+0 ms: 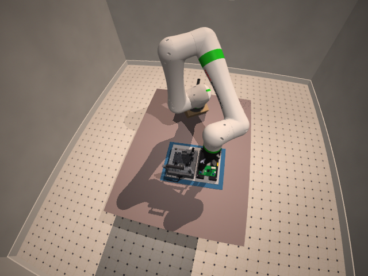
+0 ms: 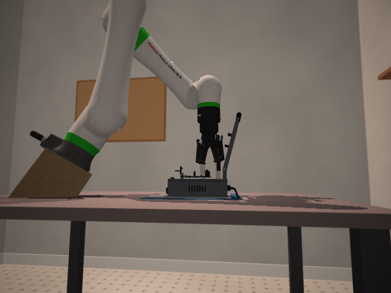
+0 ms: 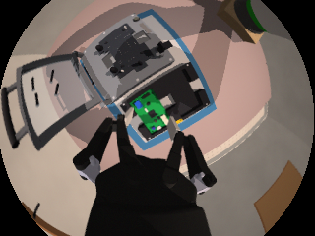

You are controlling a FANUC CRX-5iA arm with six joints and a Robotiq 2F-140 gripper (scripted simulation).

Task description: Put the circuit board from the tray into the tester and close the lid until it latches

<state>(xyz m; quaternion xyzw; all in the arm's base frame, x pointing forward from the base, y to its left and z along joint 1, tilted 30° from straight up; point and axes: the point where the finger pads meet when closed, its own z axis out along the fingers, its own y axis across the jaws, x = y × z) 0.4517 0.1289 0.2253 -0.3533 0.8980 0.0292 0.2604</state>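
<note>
Right now my hand is 6 cm above the green circuit board. Round my hand: latch hook 12 cm to the right, 9 cm behind, 1 cm above; tester 13 cm to the right, 3 cm above; tester plate 17 cm to the right, 2 cm behind, 1 cm below.
</note>
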